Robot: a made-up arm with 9 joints. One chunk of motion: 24 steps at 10 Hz.
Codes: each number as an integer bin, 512 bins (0 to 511) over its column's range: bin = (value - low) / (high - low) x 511, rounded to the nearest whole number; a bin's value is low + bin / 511 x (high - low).
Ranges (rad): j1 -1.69..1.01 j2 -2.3..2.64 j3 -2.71..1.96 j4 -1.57..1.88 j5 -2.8..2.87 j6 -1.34..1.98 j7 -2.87..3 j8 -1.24..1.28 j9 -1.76..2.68
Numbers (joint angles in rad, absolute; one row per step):
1: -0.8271 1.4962 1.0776 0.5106 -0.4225 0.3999 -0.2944 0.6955 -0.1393
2: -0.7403 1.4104 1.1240 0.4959 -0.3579 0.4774 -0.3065 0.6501 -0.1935
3: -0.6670 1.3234 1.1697 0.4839 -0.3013 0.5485 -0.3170 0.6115 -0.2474
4: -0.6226 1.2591 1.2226 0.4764 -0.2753 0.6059 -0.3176 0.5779 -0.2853
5: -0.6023 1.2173 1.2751 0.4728 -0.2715 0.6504 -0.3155 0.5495 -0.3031
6: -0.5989 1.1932 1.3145 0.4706 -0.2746 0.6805 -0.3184 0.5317 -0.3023
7: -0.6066 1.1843 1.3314 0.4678 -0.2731 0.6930 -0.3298 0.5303 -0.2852
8: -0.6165 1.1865 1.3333 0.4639 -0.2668 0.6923 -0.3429 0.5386 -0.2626
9: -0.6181 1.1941 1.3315 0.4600 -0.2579 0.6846 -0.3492 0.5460 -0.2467
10: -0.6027 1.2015 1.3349 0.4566 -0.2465 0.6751 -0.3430 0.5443 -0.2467
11: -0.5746 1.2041 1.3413 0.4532 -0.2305 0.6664 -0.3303 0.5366 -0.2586
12: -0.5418 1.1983 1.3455 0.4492 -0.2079 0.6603 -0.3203 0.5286 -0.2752
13: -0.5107 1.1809 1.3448 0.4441 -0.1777 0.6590 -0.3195 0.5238 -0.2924
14: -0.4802 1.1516 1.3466 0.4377 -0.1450 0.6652 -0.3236 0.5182 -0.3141
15: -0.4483 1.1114 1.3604 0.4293 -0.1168 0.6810 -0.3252 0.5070 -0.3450
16: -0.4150 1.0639 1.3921 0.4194 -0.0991 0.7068 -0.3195 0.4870 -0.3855
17: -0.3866 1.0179 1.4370 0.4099 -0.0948 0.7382 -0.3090 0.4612 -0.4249
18: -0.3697 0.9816 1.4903 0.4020 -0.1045 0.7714 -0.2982 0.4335 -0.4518
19: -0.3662 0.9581 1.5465 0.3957 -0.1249 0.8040 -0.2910 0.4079 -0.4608
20: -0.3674 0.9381 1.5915 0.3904 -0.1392 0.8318 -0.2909 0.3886 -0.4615
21: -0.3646 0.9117 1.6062 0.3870 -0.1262 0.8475 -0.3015 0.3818 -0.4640
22: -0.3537 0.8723 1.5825 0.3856 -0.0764 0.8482 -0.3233 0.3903 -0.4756
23: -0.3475 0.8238 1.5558 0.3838 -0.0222 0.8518 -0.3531 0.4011 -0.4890
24: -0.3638 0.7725 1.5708 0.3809 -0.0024 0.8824 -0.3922 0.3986 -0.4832
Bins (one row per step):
1: 163 393 414 308 214 268 224 392 187
2: 180 384 420 306 220 280 223 383 180
3: 194 375 425 304 225 291 222 375 174
4: 202 368 430 303 228 300 222 369 170
5: 206 364 436 303 228 306 222 363 168
6: 207 361 440 302 228 311 222 359 168
7: 205 360 442 302 228 313 221 359 170
8: 203 361 442 301 228 313 220 361 172
9: 203 361 442 301 229 312 219 362 174
10: 206 362 443 300 230 310 220 362 174
11: 211 362 443 300 232 309 221 360 173
12: 217 362 444 299 234 308 222 359 171
13: 223 360 444 298 236 308 222 358 169
14: 229 357 444 297 239 309 222 357 166
15: 235 353 445 296 242 311 222 354 163
16: 241 348 449 295 243 315 222 350 158
17: 247 343 454 293 244 320 223 345 154
18: 250 339 460 292 243 325 224 339 151
19: 251 337 466 291 241 330 225 334 150
20: 250 335 471 290 240 334 225 330 149
21: 251 332 472 290 241 337 224 329 149
22: 253 328 470 290 245 337 222 331 148
23: 254 323 467 289 250 337 219 333 146
24: 251 318 468 289 252 342 216 332 147

